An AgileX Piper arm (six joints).
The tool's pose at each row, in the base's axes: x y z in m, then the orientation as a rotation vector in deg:
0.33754 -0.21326 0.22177 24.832 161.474 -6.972
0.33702 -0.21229 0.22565 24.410 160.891 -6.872
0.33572 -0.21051 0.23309 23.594 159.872 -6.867
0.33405 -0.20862 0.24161 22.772 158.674 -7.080
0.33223 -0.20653 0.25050 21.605 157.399 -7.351
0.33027 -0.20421 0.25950 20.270 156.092 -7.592
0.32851 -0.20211 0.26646 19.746 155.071 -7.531
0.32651 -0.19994 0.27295 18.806 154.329 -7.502
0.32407 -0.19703 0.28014 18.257 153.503 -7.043
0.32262 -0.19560 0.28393 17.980 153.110 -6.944
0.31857 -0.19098 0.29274 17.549 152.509 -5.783
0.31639 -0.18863 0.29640 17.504 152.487 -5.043
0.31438 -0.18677 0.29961 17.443 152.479 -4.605
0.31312 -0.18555 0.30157 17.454 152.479 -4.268
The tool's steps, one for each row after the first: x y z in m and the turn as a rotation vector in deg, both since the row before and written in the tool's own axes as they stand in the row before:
-0.00039 0.00061 -0.00397 -0.181 -0.632 -0.191
-0.00058 0.00102 -0.00767 -0.210 -1.127 -0.409
-0.00072 0.00101 -0.00880 -0.078 -1.315 -0.418
-0.00087 0.00115 -0.00920 -0.090 -1.444 -0.657
-0.00097 0.00133 -0.00936 -0.136 -1.493 -0.775
-0.00066 0.00126 -0.00734 -0.201 -1.076 -0.219
-0.00039 0.00131 -0.00700 -0.225 -0.859 -0.551
-0.00026 0.00191 -0.00790 -0.470 -0.867 -0.207
-0.00008 0.00090 -0.00421 -0.143 -0.419 -0.129
0.00059 0.00321 -0.01023 -0.934 -0.593 -0.040
0.00072 0.00171 -0.00450 -0.532 0.011 0.094
0.00068 0.00131 -0.00395 -0.320 0.009 0.031
0.00046 0.00089 -0.00243 -0.236 0.020 0.064

